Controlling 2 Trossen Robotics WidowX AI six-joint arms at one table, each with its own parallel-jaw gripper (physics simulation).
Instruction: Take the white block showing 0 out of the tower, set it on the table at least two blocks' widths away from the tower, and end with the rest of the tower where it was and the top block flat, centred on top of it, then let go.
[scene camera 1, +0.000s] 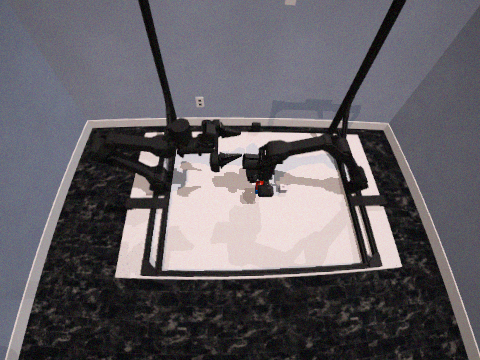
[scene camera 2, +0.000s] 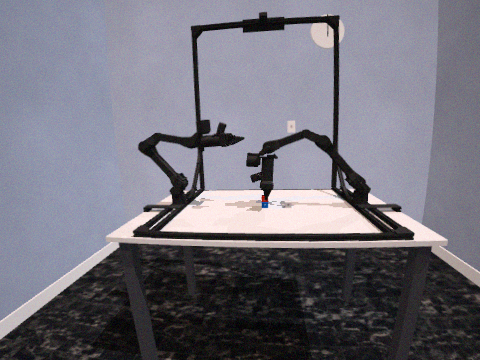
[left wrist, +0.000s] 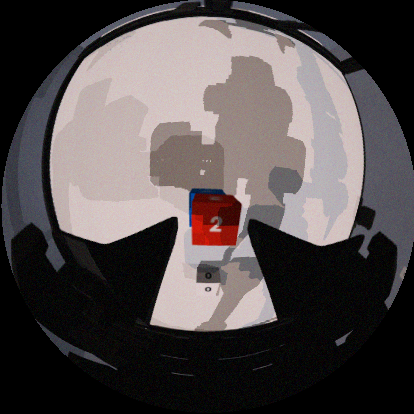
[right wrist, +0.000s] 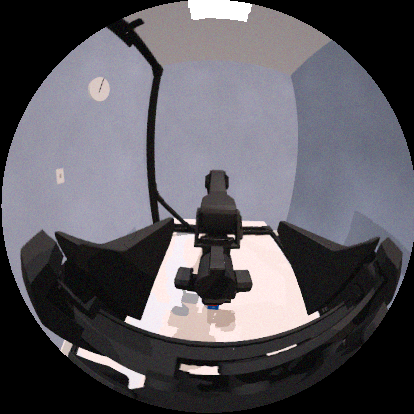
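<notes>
A red block marked 2 rests on a blue block. In the left wrist view the red block looks flat and covers most of the blue one, so its exact centring is hard to tell. My left gripper points down and is open, its fingers apart on both sides of the red block with gaps. The white block showing 0 stands on the table, apart from the tower. My right gripper is open and empty, raised above the table.
A black frame borders the white table, with uprights at the back. Shadows of both arms lie across the table around the tower. The right gripper is left of and behind the left arm's wrist in scene camera 1.
</notes>
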